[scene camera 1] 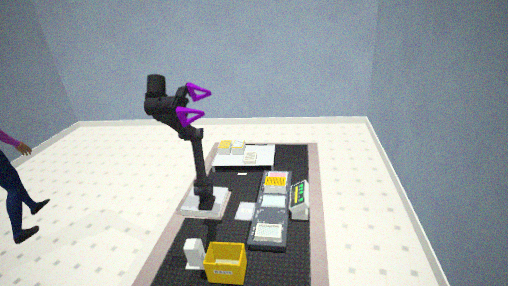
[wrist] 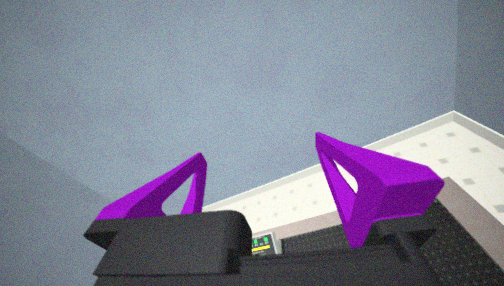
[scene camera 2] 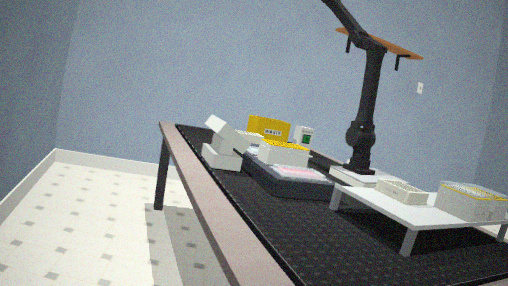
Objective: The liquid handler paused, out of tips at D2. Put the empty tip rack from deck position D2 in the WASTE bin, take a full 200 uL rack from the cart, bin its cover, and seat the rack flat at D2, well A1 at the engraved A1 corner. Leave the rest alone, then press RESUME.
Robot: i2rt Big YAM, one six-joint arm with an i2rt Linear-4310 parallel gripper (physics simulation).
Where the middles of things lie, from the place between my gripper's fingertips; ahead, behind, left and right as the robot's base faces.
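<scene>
I find the cart shelf (scene camera 1: 265,154) 96 cm to the left of my hand, 8 cm behind it and 77 cm below it. As for the yellow WASTE bin (scene camera 1: 217,250), my hand is 5 cm past it and 76 cm above it.
</scene>
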